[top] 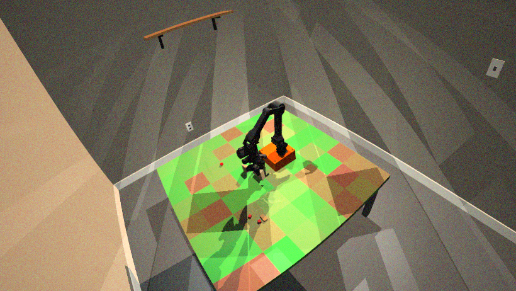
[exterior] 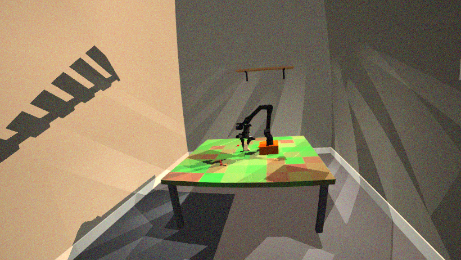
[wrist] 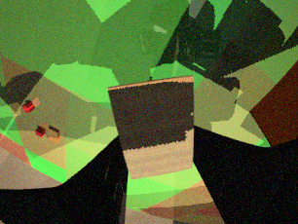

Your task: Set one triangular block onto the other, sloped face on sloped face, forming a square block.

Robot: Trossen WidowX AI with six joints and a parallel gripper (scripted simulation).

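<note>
The small yellow piece is 120 mm behind my gripper tip, 290 mm to the right of it and 90 mm below it. The rest, counted from my gripper tip: small tan block (150 mm ahead, 230 mm to the left, 90 mm below); tan triangular block (10 mm above).
</note>
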